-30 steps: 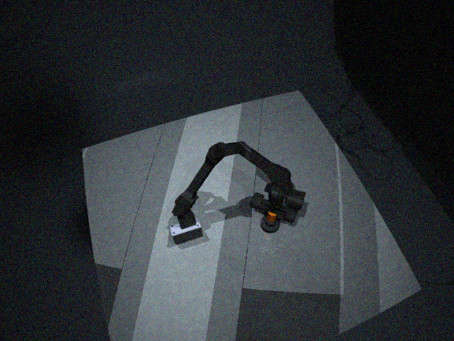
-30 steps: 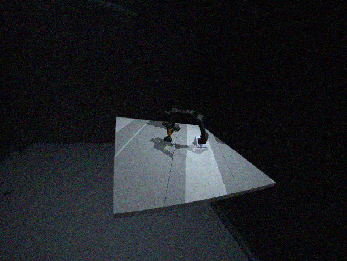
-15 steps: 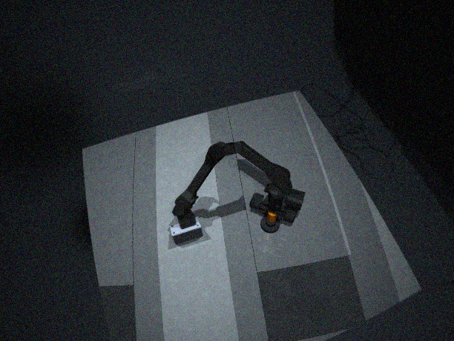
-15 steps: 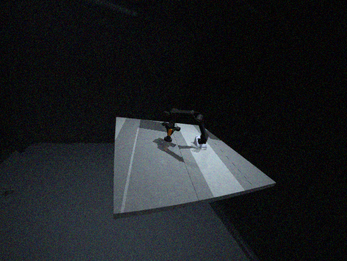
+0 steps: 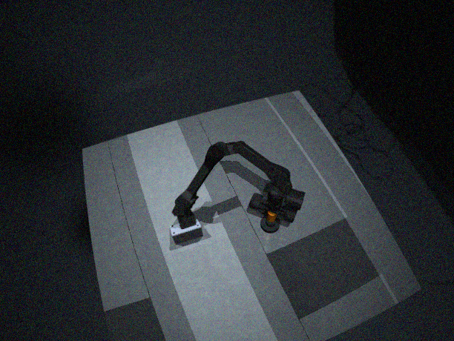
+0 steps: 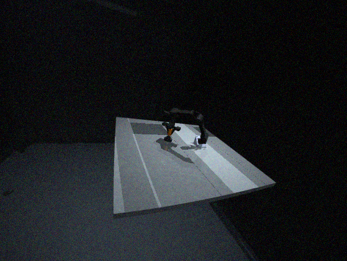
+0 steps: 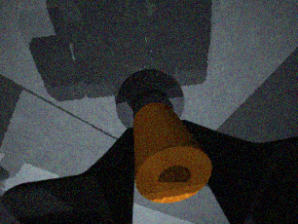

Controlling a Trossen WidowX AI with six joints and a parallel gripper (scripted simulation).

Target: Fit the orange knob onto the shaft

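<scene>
Now: gripper tip 2 cm below the orange knob. Round my gripper tip: dark round pedestal 4 cm below.
</scene>
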